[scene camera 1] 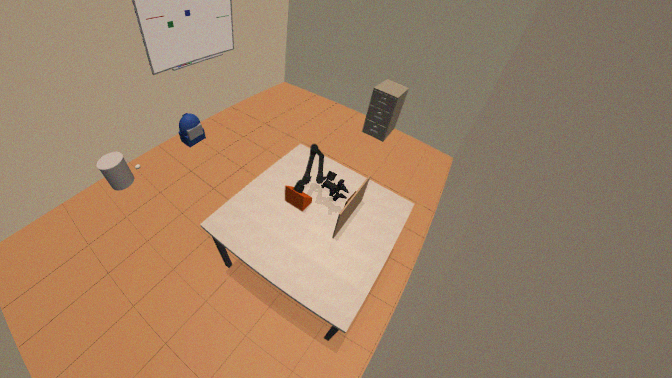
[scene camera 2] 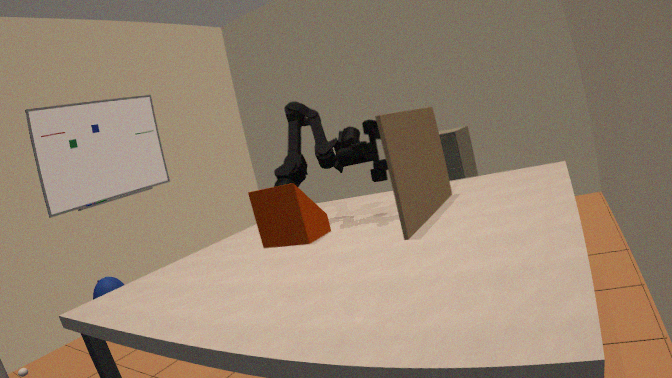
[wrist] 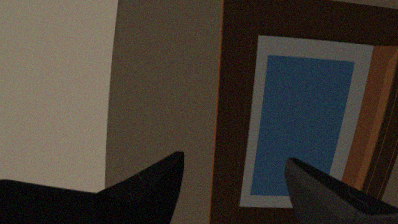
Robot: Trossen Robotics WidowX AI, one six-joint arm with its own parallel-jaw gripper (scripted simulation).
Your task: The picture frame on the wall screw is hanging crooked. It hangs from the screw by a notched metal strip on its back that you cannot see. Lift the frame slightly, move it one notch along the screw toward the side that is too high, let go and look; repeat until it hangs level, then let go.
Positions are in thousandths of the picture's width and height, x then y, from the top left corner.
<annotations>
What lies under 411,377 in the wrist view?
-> A wall panel.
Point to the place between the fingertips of the gripper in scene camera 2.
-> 596,385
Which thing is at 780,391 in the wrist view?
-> A picture frame.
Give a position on a wall panel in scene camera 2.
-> At 612,377
</annotations>
